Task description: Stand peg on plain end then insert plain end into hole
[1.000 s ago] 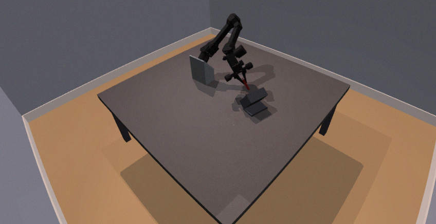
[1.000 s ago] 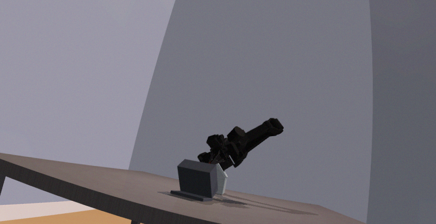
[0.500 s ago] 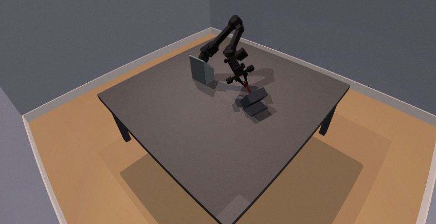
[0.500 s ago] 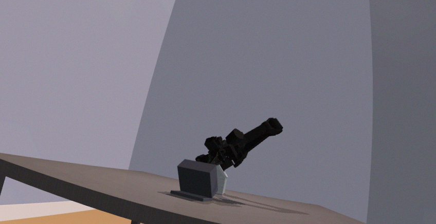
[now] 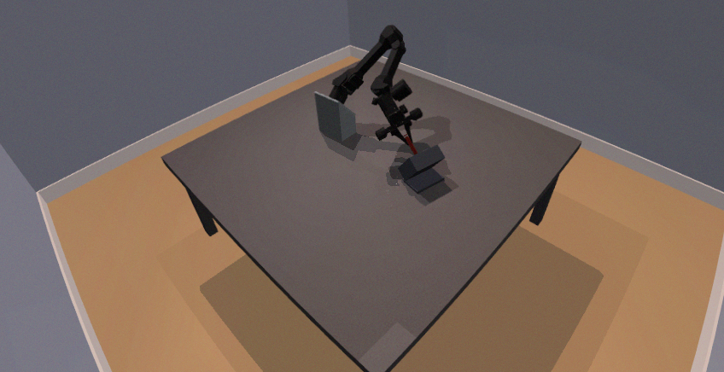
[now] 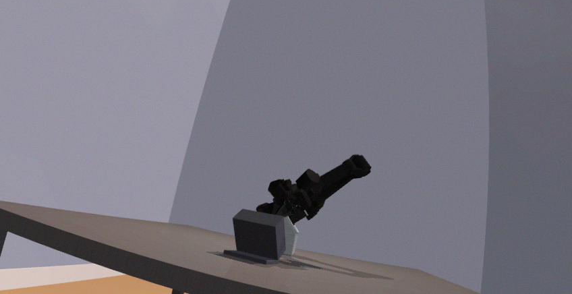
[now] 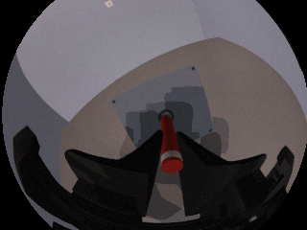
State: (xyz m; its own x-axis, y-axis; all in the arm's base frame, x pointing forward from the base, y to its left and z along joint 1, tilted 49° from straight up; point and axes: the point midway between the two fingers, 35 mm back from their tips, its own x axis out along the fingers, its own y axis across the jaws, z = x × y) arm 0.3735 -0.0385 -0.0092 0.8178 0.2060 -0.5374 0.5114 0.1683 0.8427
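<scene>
Right now my gripper tip is 6 cm short of the sloped panel, 5 cm above it and 2 cm to the left of it. Also, from my gripper tip: flat base plate 11 cm below, 8 cm ahead, 3 cm to the right; then red peg 1 cm to the left, 1 cm behind, 1 cm above.
</scene>
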